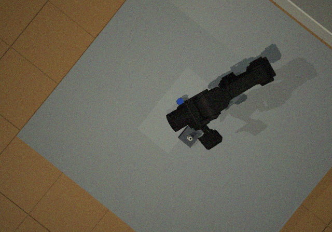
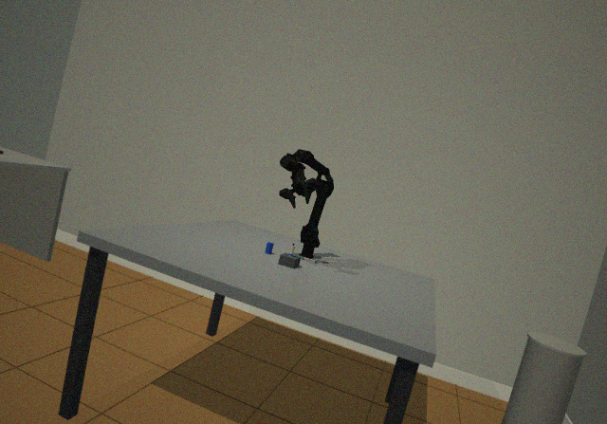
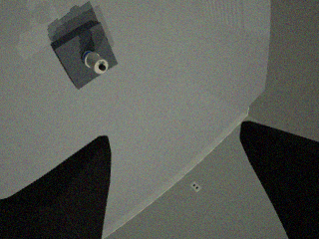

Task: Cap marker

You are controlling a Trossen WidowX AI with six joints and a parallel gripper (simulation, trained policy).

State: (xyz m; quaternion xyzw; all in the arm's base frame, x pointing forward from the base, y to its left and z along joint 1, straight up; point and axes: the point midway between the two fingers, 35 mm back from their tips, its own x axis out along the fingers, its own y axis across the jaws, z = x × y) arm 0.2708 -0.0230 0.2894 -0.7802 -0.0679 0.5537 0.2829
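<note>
Right now my gripper tip is 7 cm past the blue cap, 12 cm to the left of it and 24 cm above it. The rest, counted from my gripper tip: dark holder block: 4 cm ahead, 2 cm to the left, 24 cm below.
</note>
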